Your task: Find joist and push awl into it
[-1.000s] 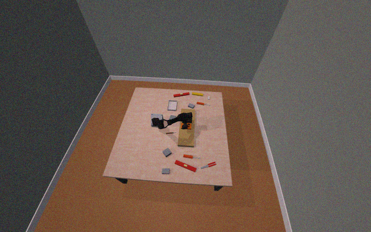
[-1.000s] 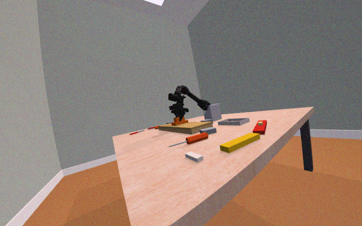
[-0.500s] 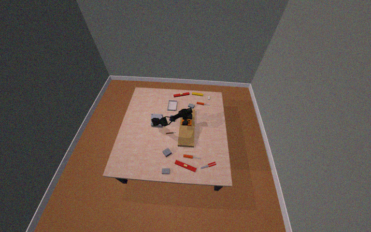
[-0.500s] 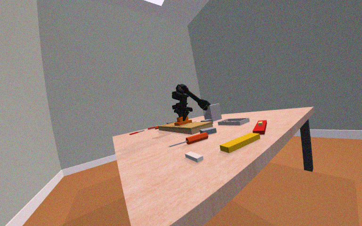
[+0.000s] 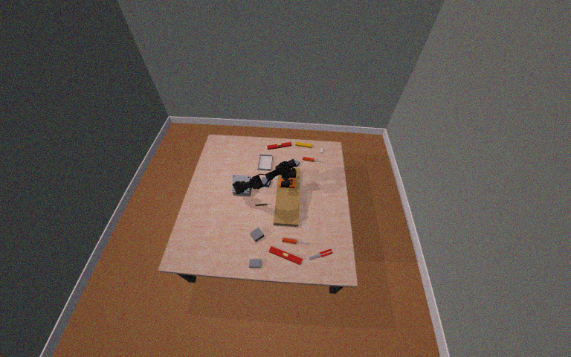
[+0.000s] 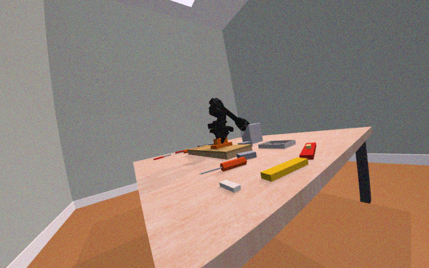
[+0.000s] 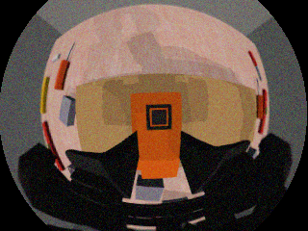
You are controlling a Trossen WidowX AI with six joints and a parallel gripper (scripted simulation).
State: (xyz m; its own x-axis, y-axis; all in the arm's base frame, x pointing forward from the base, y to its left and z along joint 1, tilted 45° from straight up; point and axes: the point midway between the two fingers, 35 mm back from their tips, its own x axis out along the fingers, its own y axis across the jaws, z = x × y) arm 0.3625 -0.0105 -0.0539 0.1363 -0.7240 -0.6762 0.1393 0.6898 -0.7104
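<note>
My gripper tip is 180 mm past the grey tray, 270 mm to the right of it and 50 mm above it. Also, from my gripper tip: square indicator 20 mm ahead, 30 mm above; then stud finder 10 mm ahead, 20 mm above; then awl 190 mm behind, 150 mm to the right, 60 mm below.
</note>
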